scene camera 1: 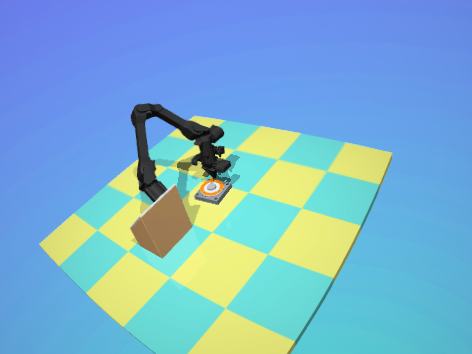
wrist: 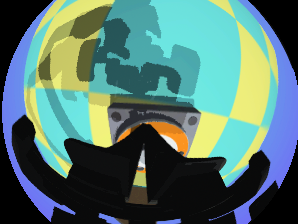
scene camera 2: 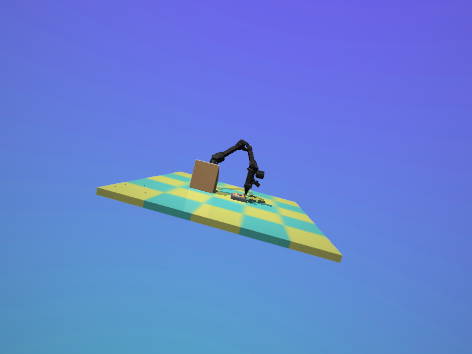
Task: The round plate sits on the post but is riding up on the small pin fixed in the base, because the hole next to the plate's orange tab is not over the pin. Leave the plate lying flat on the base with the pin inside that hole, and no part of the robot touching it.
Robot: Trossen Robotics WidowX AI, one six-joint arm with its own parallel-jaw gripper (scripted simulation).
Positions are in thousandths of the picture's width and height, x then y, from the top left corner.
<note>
I see my gripper (wrist: 488,569), a round plate (wrist: 576,592) and a base (wrist: 404,520).
</note>
